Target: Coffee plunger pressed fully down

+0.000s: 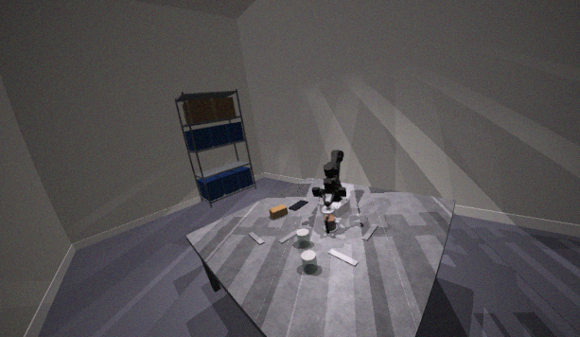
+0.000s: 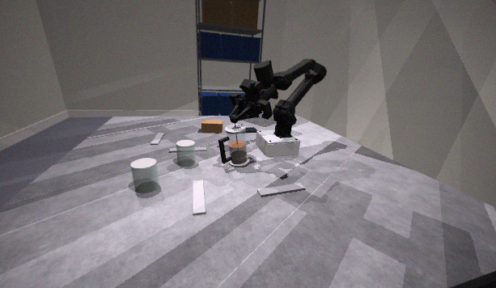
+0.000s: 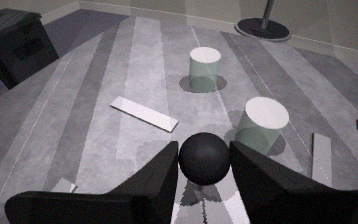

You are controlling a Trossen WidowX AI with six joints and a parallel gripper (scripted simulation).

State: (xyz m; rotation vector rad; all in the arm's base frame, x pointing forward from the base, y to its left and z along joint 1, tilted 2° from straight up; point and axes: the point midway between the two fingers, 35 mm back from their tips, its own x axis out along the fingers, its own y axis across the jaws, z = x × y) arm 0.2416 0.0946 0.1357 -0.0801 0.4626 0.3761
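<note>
My gripper tip is now 90 mm above the coffee press and 10 mm past it. From my gripper tip the other things lie so: orange block 430 mm to the right, 160 mm below, 10 mm behind.
</note>
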